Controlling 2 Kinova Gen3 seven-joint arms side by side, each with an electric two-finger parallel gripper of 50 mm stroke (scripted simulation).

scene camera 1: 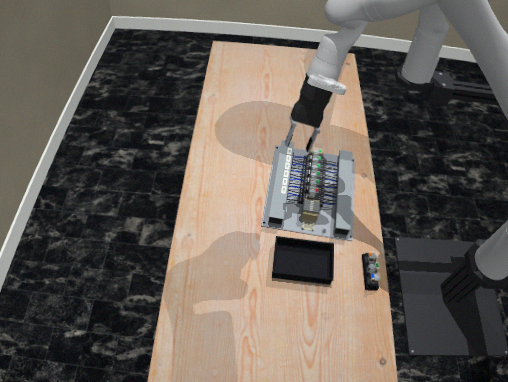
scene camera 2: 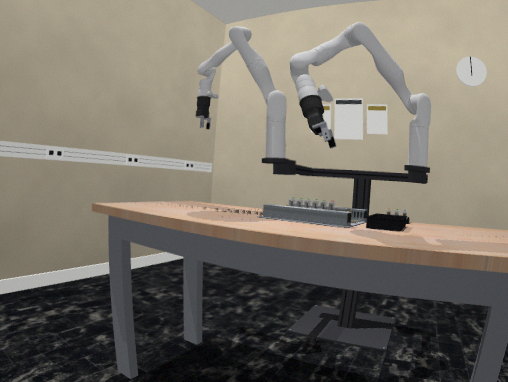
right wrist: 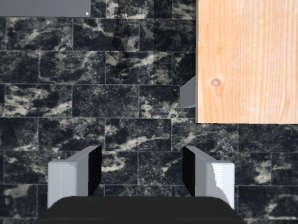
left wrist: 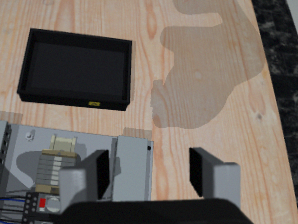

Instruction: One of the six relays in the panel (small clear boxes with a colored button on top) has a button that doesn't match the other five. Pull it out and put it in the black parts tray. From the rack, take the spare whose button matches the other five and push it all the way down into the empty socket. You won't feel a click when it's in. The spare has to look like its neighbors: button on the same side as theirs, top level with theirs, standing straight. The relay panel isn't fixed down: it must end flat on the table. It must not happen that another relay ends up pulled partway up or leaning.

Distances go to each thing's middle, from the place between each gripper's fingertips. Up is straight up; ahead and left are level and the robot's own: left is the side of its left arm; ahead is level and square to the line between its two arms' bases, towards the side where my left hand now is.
Now: left hand [scene camera 1: 297, 147] 80 mm past the relay panel [scene camera 1: 290, 203], 40 mm to the left of it and 240 mm above it. Also, from my left hand: black parts tray [scene camera 1: 311, 261] 20 mm behind, 210 mm to the left, 250 mm below.
My right hand is 73 cm to the right of the relay panel, 40 cm short of it and 39 cm above it. Also, from my right hand: black parts tray 98 cm to the left, 46 cm ahead, 39 cm below.
